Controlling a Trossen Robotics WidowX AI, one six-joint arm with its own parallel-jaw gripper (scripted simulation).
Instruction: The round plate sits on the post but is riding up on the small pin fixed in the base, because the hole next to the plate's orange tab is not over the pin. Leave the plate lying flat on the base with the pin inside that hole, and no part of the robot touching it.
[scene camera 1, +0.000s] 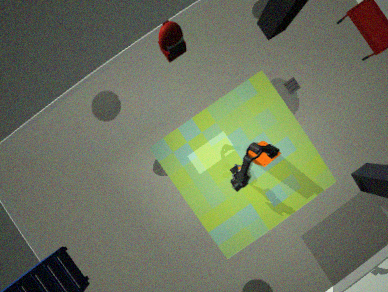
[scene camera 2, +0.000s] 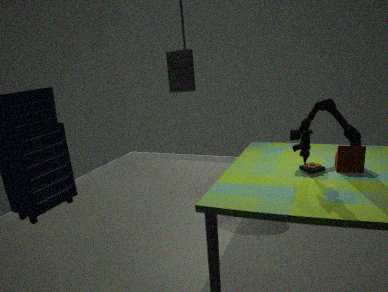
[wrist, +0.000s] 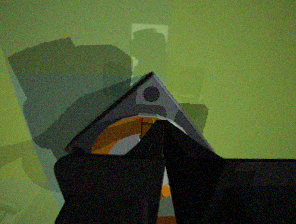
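Note:
You'd see the gripper in the pictures, along with a round plate and a dark square base.

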